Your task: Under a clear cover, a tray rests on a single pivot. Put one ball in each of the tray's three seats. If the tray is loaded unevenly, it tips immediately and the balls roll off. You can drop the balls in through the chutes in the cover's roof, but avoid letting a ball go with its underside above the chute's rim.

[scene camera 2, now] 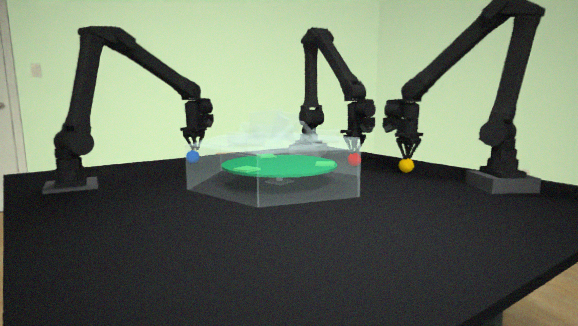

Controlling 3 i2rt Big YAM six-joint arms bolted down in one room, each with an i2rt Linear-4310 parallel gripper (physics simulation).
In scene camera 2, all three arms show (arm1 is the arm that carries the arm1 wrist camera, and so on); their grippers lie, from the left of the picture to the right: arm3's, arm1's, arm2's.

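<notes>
A green round tray (280,167) rests level on its pivot under the clear cover (225,192). Light green seats show on the tray at the left (247,169), the back (266,156) and the right (326,163); no ball is on them. Arm3's gripper (193,150) is shut on the blue ball (193,157), by the cover's left side. Arm1's gripper (354,152) is shut on the red ball (354,159), at the cover's right edge, partly seen through the cover. Arm2's gripper (407,159) is shut on the yellow ball (406,166), right of the cover and apart from it.
Clear chutes (272,125) rise from the cover's roof; their outlines blur together. The black table (280,260) carries the arms' bases, at the left (70,185), behind the cover and at the right (515,185). Arm1's and arm2's wrists hang close side by side.
</notes>
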